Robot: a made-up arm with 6 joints.
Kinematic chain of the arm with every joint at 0, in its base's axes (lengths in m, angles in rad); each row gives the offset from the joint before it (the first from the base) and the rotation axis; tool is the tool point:
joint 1: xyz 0 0 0.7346 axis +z
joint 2: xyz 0.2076 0 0 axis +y
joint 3: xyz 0 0 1.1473 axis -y
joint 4: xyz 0 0 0.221 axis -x
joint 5: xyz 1.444 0 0 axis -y
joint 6: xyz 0.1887 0 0 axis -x
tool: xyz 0 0 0
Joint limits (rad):
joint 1: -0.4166..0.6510
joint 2: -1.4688..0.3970
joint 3: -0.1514..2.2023
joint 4: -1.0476..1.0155
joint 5: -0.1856..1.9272
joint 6: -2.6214..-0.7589
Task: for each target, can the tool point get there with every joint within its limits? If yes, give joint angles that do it. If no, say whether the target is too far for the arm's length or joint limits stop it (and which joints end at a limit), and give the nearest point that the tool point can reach.
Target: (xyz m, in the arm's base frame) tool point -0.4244 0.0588 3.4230
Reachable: yes | joints -0.0276 -0.3957 1.1203 0.6711 0.4125 -0.9306
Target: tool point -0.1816 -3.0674 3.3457
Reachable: no: too far | nearest point -1.1234 -1.0487 2.7858 | short by 2.297 m
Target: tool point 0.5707 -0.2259 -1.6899
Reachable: no: joint limits stop it (at a limit: joint 1, joint 2, joint 3, joint 5) | nearest point -1.5093 -1.1937 -0.1850 | short by 2.744 m
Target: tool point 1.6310 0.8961 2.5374
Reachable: yes | joints 0.5256 0.1407 0.3698 -0.4491 0.5548 -1.3499
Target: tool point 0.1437 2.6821 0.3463
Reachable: no: joint limits stop it (at a limit: joint 1, joint 2, joint 3, joint 4) | nearest point 1.5586 1.3854 1.2937 | short by 2.140 m
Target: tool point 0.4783 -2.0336 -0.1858
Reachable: no: joint limits stop it (at a limit: joint 1, joint 2, joint 3, joint 4, joint 5) | nearest point -1.4718 -1.3138 -0.1117 | short by 2.080 m
